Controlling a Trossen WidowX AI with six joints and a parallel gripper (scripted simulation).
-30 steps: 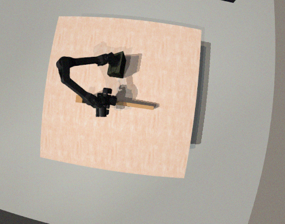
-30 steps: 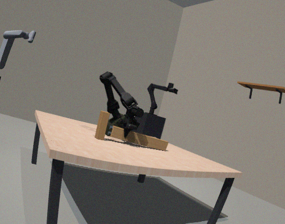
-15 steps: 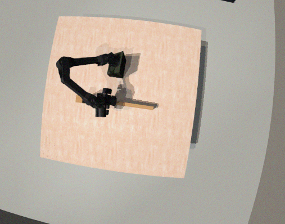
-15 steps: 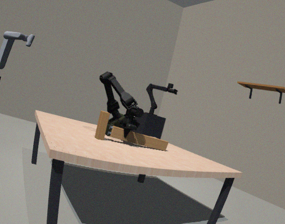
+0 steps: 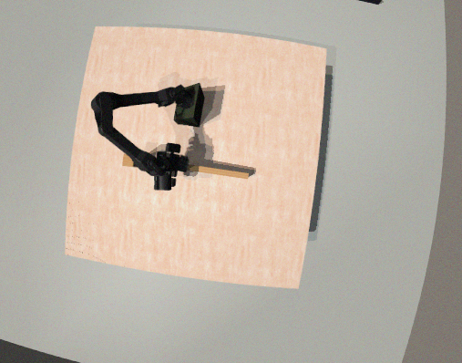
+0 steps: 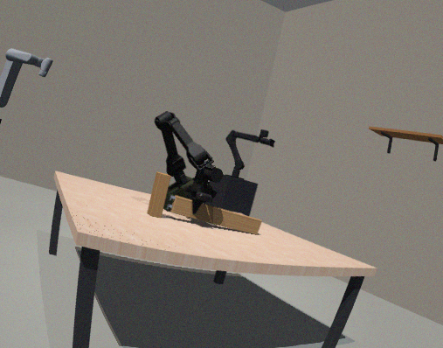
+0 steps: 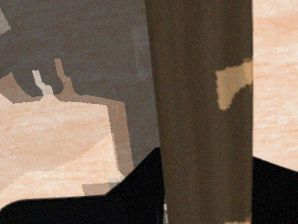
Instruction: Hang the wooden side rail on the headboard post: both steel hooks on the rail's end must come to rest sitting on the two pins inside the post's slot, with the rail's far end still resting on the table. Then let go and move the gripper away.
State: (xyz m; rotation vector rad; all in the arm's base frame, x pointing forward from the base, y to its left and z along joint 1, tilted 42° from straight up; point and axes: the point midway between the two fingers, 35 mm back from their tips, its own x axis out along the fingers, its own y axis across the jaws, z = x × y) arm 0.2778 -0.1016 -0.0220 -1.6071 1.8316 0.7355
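Now: the wooden headboard post 170 mm to the right of my gripper tip and 40 mm above it.
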